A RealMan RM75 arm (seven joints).
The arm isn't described. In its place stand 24 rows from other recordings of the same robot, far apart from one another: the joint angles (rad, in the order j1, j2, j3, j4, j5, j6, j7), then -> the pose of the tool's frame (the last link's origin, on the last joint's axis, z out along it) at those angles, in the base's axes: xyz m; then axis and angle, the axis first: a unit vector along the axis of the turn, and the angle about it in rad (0 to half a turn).
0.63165 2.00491 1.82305 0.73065 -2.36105 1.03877 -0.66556 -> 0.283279 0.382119 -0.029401 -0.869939 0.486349 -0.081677 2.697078
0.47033 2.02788 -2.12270 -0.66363 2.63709 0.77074 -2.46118 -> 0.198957 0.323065 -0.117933 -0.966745 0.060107 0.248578 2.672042
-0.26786 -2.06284 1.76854 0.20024 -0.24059 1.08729 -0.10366 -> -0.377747 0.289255 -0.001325 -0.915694 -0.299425 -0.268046 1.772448
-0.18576 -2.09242 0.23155 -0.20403 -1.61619 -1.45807 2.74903 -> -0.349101 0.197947 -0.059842 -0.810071 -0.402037 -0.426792 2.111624
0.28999 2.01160 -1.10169 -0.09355 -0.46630 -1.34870 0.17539 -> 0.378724 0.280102 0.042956 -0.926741 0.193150 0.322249 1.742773
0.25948 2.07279 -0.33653 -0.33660 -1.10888 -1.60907 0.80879 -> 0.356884 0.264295 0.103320 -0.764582 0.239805 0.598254 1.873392
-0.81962 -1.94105 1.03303 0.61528 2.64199 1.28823 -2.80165 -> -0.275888 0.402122 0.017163 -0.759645 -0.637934 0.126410 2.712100
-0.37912 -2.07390 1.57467 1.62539 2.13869 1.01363 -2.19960 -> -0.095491 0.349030 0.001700 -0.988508 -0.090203 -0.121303 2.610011
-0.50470 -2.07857 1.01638 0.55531 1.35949 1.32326 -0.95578 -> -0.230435 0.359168 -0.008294 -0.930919 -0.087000 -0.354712 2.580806
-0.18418 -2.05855 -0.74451 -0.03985 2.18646 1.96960 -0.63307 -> -0.334318 0.200334 0.060920 -0.687041 -0.201097 -0.698237 1.931440
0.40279 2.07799 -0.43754 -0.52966 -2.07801 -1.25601 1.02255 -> 0.361404 0.304637 0.005186 -0.954127 0.255595 0.155927 2.475309
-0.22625 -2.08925 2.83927 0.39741 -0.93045 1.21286 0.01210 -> -0.293537 0.227017 -0.107133 -0.913134 -0.225585 -0.339556 2.190887
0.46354 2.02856 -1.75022 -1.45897 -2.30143 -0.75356 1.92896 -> 0.107300 0.375281 -0.030760 -0.993349 -0.115132 0.001192 2.488407
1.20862 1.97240 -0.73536 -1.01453 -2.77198 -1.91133 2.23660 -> 0.070785 0.423254 0.082958 -0.960157 0.242527 -0.138851 2.949883
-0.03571 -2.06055 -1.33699 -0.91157 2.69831 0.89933 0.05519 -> -0.295329 0.312999 0.051966 -0.841656 -0.271613 -0.466734 1.615508
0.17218 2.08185 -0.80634 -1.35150 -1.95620 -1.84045 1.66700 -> 0.268633 0.251486 0.085437 -0.967076 0.202572 0.154041 2.850520
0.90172 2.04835 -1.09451 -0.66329 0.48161 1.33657 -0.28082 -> 0.219529 0.400173 -0.030454 -0.787926 0.598723 -0.143883 2.800020
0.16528 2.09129 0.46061 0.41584 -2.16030 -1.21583 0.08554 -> 0.315587 0.232849 -0.081759 -0.856022 0.344535 0.385385 2.034797
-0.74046 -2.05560 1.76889 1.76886 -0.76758 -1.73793 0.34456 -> -0.040887 0.280064 -0.029225 -0.978462 -0.113314 0.172547 2.990172
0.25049 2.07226 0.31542 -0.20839 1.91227 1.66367 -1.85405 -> 0.405707 0.208310 0.139554 -0.410783 0.389692 0.824256 1.860091
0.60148 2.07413 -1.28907 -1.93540 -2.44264 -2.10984 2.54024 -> 0.101143 0.283649 0.070063 -0.966413 0.184883 -0.178504 2.902428
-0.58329 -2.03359 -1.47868 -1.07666 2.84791 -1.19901 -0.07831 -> -0.257025 0.368174 -0.028406 -0.809098 -0.537259 0.238146 2.432593
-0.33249 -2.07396 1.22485 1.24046 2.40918 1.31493 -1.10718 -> -0.278643 0.328210 0.013759 -0.969247 0.173657 0.174365 2.852816
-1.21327 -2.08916 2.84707 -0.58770 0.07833 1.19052 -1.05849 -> -0.191171 0.453972 -0.005021 -0.999392 -0.018503 0.029543 2.682905
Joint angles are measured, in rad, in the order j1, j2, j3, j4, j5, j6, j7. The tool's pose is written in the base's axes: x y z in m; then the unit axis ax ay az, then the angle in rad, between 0 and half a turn. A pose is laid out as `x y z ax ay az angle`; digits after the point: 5 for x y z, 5 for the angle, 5 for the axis.
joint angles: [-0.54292, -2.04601, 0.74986, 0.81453, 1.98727, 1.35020, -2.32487]
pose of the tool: -0.26072 0.37593 0.03969 -0.77516 -0.57196 -0.26831 2.83787
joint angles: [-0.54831, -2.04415, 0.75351, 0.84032, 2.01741, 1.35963, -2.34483]
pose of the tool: -0.25842 0.37726 0.04254 -0.78155 -0.56941 -0.25485 2.83242
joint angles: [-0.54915, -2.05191, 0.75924, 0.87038, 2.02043, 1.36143, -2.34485]
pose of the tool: -0.25289 0.37883 0.04398 -0.78907 -0.55913 -0.25444 2.82489
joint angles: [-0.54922, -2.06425, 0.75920, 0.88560, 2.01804, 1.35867, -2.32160]
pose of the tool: -0.24881 0.37930 0.04219 -0.79710 -0.54631 -0.25725 2.81839
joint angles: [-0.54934, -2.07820, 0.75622, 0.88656, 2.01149, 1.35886, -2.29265]
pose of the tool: -0.24574 0.37831 0.03758 -0.80254 -0.53606 -0.26185 2.82258
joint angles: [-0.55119, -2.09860, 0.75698, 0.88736, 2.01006, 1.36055, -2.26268]
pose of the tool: -0.24099 0.37647 0.02936 -0.80918 -0.52494 -0.26393 2.83475
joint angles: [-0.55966, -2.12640, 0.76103, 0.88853, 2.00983, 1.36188, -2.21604]
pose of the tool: -0.23204 0.37510 0.01777 -0.82167 -0.50443 -0.26534 2.85136
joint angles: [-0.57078, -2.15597, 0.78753, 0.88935, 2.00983, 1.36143, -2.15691]
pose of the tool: -0.21946 0.37298 0.00205 -0.84165 -0.47358 -0.25951 2.87678
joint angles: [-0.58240, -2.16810, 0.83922, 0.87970, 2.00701, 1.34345, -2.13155]
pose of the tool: -0.20963 0.37258 -0.01199 -0.85619 -0.45429 -0.24610 2.89958
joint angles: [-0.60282, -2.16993, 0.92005, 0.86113, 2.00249, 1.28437, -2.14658]
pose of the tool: -0.19975 0.37705 -0.02684 -0.86518 -0.44768 -0.22596 2.90560
